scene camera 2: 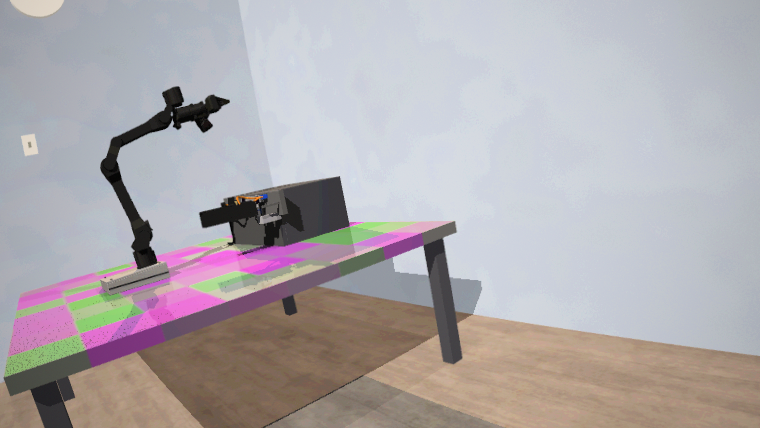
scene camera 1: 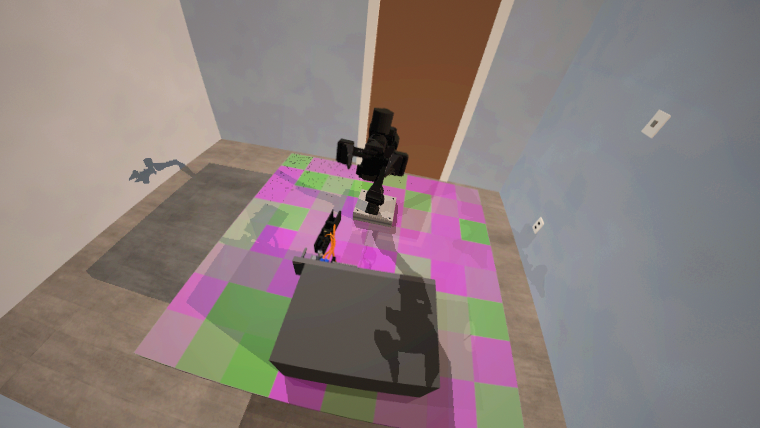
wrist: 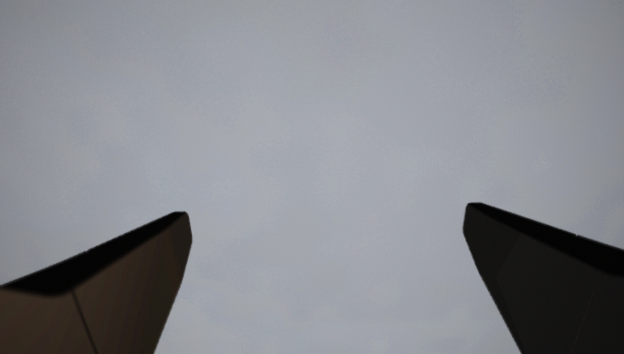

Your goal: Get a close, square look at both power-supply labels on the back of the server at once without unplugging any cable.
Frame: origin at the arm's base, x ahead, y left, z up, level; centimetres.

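Seen in the pictures: gripper, fingertip midpoint: [scene camera 2: 225, 104] [scene camera 1: 366, 171] [wrist: 328, 222]; arm's base at its link origin: [scene camera 2: 147, 265] [scene camera 1: 372, 209].
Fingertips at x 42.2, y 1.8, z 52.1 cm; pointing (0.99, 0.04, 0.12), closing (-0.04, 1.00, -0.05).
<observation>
Offsets run from my fingertips to a thing's middle. "spot": to the spot under its first point. Level surfaces: height alone.
The server [scene camera 1: 356, 319] [scene camera 2: 319, 207] is a dark grey box on the table. Its cabled side faces the arm's base. A black arm-like rail @(dx -11.9, dy -14.9, dz -39.7 cm) [scene camera 1: 327, 233] [scene camera 2: 226, 213] sticks out from that side toward the base, with orange cables @(spot: dx -8.7, dy -12.0, dz -40.0 cm) [scene camera 1: 332, 239] [scene camera 2: 248, 198] along it. The power-supply labels cannot be made out in the scene views and do not show in the wrist view. My gripper [scene camera 1: 374, 157] [scene camera 2: 226, 101] [wrist: 328, 222] is open and empty, high above the table between the base and the server. In the wrist view a plain grey-blue surface lies beyond the fingers.
The arm's pale base plate [scene camera 1: 372, 216] [scene camera 2: 119, 282] sits on the pink and green checkered table @(dz -56.8 cm) [scene camera 1: 239, 313] [scene camera 2: 372, 233]. A brown door [scene camera 1: 430, 79] stands behind the arm. Wall plates [scene camera 1: 655, 123] [scene camera 2: 29, 144] are on the walls.
</observation>
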